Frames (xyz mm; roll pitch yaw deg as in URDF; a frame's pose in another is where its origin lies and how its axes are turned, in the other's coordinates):
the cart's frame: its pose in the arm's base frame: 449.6 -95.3 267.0 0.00 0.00 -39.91
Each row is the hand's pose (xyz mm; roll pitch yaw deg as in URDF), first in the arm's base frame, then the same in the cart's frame.
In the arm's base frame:
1: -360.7 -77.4 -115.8 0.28 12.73 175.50
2: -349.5 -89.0 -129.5 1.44 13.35 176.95
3: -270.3 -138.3 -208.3 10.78 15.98 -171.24
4: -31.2 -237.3 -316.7 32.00 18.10 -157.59
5: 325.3 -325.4 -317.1 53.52 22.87 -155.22
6: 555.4 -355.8 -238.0 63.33 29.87 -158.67
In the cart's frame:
1: -633.0 -506.1 -382.8 0.28 12.73 -144.59
2: -617.0 -507.9 -396.5 1.44 13.35 -143.14
3: -524.6 -494.9 -475.3 10.78 15.98 -131.33
4: -277.7 -417.4 -583.7 32.00 18.10 -117.68
5: 52.3 -256.2 -584.1 53.52 22.87 -115.31
6: 248.3 -131.9 -505.0 63.33 29.87 -118.76

